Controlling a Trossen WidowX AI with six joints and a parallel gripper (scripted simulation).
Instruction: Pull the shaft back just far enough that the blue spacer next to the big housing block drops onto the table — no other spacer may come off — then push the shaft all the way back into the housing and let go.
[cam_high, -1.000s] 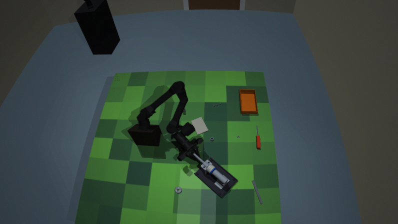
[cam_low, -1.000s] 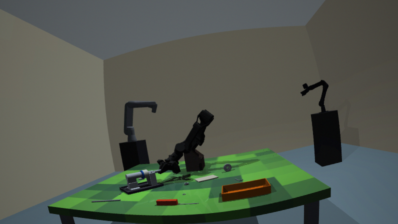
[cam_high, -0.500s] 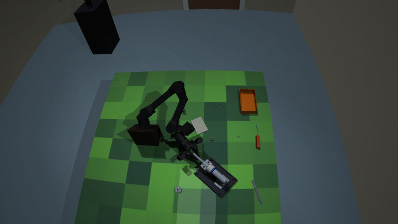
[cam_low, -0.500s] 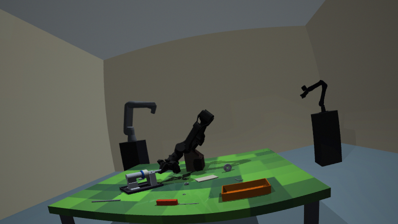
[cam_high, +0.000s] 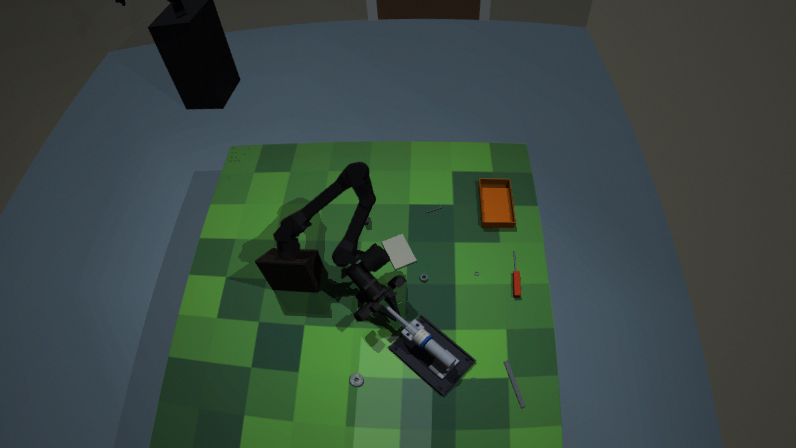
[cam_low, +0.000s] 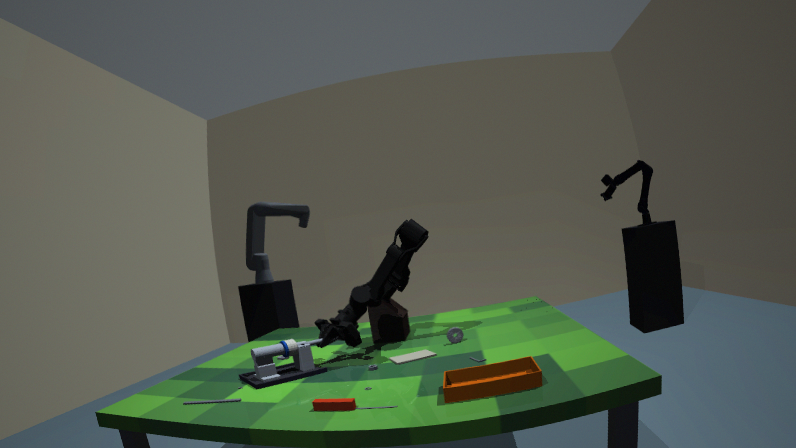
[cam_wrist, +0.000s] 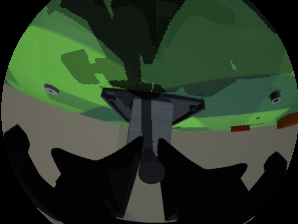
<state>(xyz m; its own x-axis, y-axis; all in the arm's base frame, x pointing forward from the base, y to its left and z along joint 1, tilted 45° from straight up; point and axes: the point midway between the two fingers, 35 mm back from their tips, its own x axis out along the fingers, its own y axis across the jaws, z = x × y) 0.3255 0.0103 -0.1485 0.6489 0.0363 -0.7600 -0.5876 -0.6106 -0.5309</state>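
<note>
My gripper tip is 30 mm short of the shaft, 20 mm to the left of it and 20 mm below it. Round my gripper tip: white plate (40 mm behind, 270 mm to the left, 60 mm below); then blue spacer (90 mm ahead, 70 mm to the right, 20 mm above); then red-handled screwdriver (370 mm ahead, 230 mm to the left, 60 mm below).
</note>
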